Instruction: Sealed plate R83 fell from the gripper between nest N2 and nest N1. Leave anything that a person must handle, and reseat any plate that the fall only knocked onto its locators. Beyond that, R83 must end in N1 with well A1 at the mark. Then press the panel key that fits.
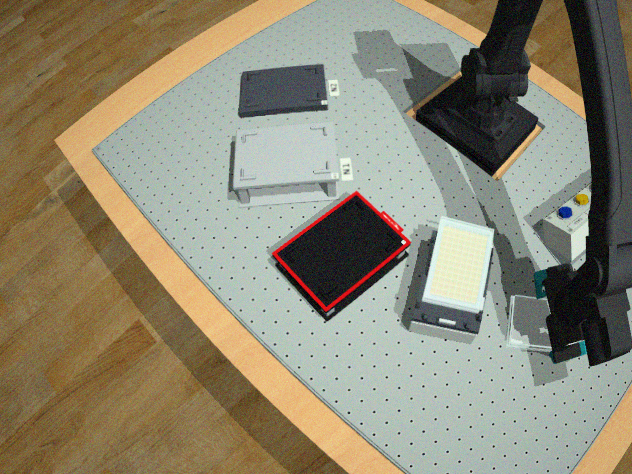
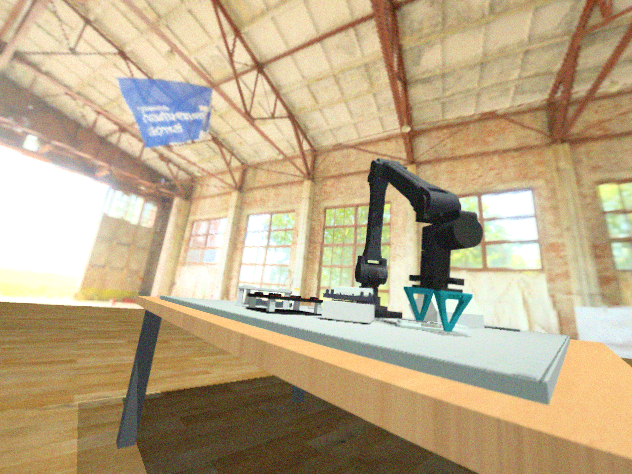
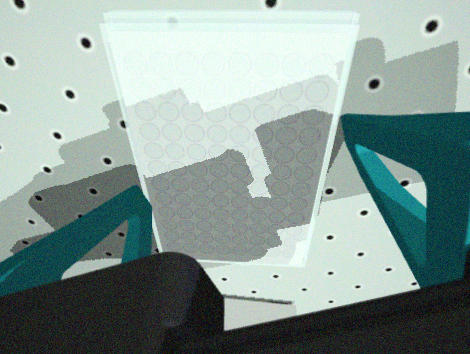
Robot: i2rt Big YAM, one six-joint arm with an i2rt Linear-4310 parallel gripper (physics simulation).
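Places are measured from the arm's base along level axes (x ahead, y left, z up), in centimetres.
Pixels of known places: gripper, fingertip midpoint: (image 1: 546,326) (image 2: 432,325) (image 3: 237,164); arm's base at its link origin: (image 1: 481,118).
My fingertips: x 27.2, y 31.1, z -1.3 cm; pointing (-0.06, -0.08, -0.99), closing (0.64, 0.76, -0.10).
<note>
For each thing: its top centre in the pictures, then the offset to it from my fingertips. "pt": a spot on its surface instead.
- clear plate with faint round wells, top centre: (image 3: 229,178) (image 1: 545,322) (image 2: 430,322) dx -0.1, dy -0.5, dz +0.6 cm
- Nest N1 at its top centre: (image 1: 284,150) (image 2: 267,286) dx +4.9, dy -50.1, dz +5.7 cm
- Nest N2 at its top centre: (image 1: 282,84) (image 2: 271,299) dx -9.1, dy -64.8, dz +1.5 cm
- panel at its top centre: (image 1: 601,197) (image 2: 446,295) dx -22.7, dy -3.2, dz +7.6 cm
- blue key at its top centre: (image 1: 567,209) dx -16.2, dy -7.5, dz +6.6 cm
- yellow key at its top centre: (image 1: 584,196) dx -21.0, dy -6.0, dz +6.6 cm
- black nest with a red border, top centre: (image 1: 342,246) (image 2: 286,294) dx +11.4, dy -32.7, dz +3.8 cm
- plate with cream wells, top centre: (image 1: 461,260) (image 2: 353,285) dx +3.8, dy -17.1, dz +7.3 cm
- dark-topped block at a spot on its surface: (image 1: 444,326) (image 2: 345,297) pt dx +12.0, dy -13.5, dz +4.2 cm
A clear plate with faint round wells (image 1: 526,318) (image 3: 225,135) lies flat on the pegboard; no label on it is readable. My gripper (image 1: 555,317) (image 2: 433,325) (image 3: 237,164) is open, with its teal fingers on either side of this plate and a gap at the right finger. Nest N1 (image 1: 285,153) is a raised light grey stand with corner locators and a small white mark at its lower right corner; no plate is on it. Nest N2 (image 1: 283,90) is low, dark and bare. The panel (image 1: 556,229) shows a blue key (image 1: 565,212) and a yellow key (image 1: 581,199); the arm hides part of it.
A black nest with a red border (image 1: 342,250) stands in front of N1. Beside it, a plate with cream wells (image 1: 459,265) rests on a dark-topped block (image 1: 444,326) (image 2: 347,311). The arm's base (image 1: 479,122) stands behind them.
</note>
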